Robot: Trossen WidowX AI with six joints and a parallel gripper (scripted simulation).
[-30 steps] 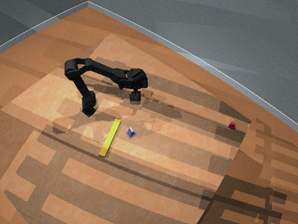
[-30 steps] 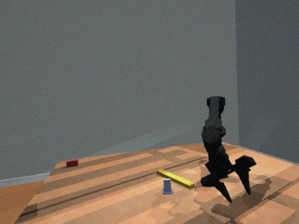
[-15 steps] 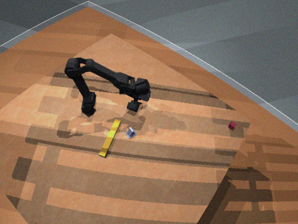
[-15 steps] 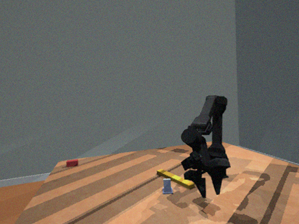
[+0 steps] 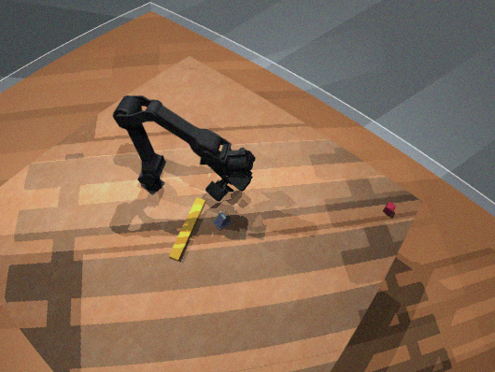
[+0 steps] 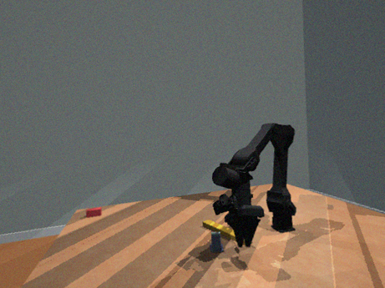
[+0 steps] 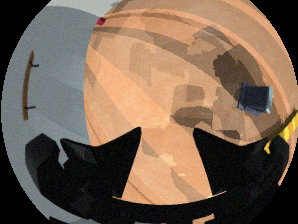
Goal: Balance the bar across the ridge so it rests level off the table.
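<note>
Right now the bar is 30 mm behind my gripper tip, 230 mm to the right of it and 50 mm below it. Round my gripper tip: magenta cube 490 mm ahead, 320 mm to the left, 40 mm below.
</note>
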